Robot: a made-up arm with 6 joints.
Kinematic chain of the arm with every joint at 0, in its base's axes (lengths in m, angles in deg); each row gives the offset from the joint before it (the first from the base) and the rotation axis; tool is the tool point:
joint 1: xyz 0 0 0.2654 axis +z
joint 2: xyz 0 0 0 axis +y
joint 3: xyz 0 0 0.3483 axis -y
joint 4: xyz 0 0 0 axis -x
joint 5: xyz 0.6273 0 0 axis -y
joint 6: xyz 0 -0.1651 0 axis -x
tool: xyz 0 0 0
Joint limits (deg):
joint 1: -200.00..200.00
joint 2: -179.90..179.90
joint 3: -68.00..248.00
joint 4: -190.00..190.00
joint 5: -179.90..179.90
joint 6: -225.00..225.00
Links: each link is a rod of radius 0.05 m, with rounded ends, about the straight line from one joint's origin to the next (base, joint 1, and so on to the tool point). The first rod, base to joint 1, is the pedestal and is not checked.
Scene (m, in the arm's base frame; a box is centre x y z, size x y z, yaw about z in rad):
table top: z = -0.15
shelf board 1: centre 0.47 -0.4 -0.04 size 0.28 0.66 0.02 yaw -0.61
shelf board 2: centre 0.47 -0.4 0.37 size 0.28 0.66 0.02 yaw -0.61
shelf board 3: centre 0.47 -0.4 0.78 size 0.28 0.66 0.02 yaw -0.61
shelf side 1: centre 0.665 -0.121 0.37 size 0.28 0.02 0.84 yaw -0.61
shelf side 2: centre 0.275 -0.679 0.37 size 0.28 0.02 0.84 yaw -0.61
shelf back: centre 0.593 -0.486 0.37 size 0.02 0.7 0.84 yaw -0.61
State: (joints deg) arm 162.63 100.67 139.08 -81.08 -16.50 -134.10
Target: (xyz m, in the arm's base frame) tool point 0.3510 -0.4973 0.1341
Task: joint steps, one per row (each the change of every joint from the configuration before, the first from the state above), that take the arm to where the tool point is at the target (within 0.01 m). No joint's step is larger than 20 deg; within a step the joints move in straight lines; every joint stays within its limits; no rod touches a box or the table.
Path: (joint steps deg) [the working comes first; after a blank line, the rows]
Joints at the target: 125.61 -23.92 214.71 -91.45 -16.50 -134.10
Straight joint move there: touches shelf board 2, shelf board 3.

1: -4.65 -6.68 17.49 -6.15 -0.55 -4.94
2: -4.64 -6.68 17.49 -6.15 -0.55 -4.94
3: -4.65 -6.68 17.49 -6.15 -0.55 -4.95
4: -4.65 -6.69 17.49 -6.15 -0.55 -4.94
5: -4.64 -6.68 17.49 -6.15 -0.55 -4.94
6: -0.98 -16.91 7.16 -17.94 0.92 8.24
7: -0.99 -16.91 7.15 -17.93 0.91 8.23
8: -0.98 -16.91 7.16 -17.94 0.92 8.24
9: -2.71 -10.11 -8.32 18.55 0.00 0.00
10: -2.71 -10.11 -8.32 18.55 0.00 0.00
11: -2.71 -10.12 -8.33 18.54 0.00 0.00
12: -2.71 -10.11 -8.32 18.55 0.00 0.00

